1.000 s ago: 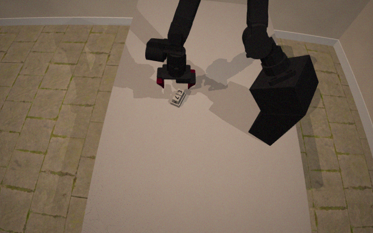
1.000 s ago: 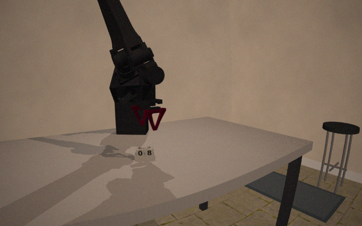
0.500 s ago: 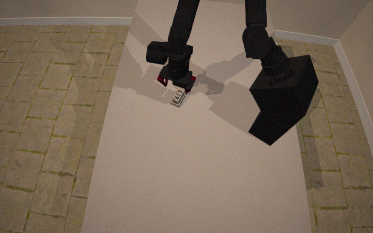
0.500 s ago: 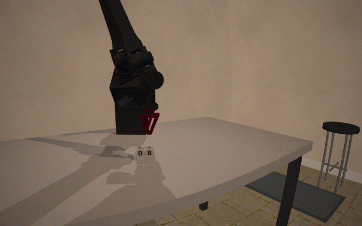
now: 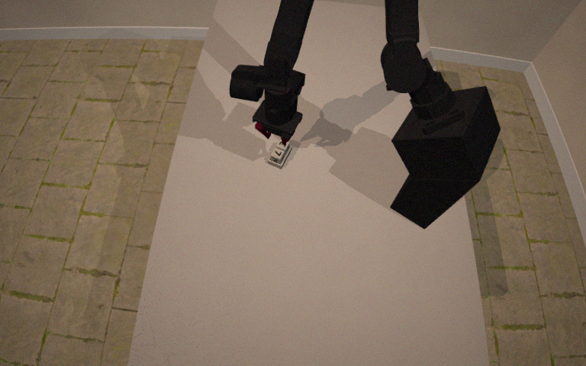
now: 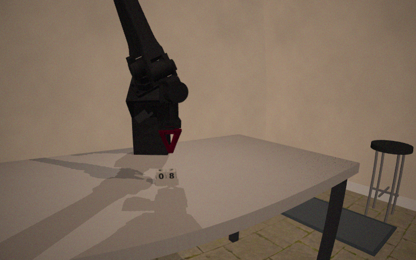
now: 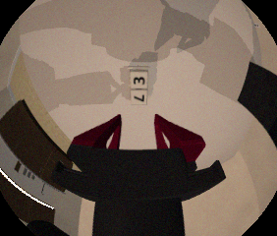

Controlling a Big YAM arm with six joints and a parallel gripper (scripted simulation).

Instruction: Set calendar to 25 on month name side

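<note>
Now: hand 100 mm above the pale tray, 10 mm to the left of it and 10 mm past it.
</note>
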